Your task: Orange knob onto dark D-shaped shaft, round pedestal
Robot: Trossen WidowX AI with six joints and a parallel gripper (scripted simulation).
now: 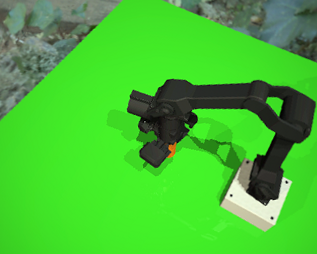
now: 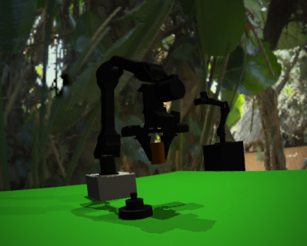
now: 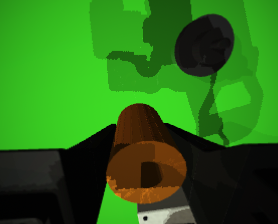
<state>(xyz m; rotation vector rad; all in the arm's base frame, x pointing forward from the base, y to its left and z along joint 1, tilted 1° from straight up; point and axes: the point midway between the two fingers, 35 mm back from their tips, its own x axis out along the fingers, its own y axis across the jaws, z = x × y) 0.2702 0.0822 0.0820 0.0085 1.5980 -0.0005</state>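
Right now the pedestal is 11 cm to the right of my gripper tip, 10 cm below it and 7 cm ahead of it. From my gripper tip the other things lie so: orange knob: 2 cm above.
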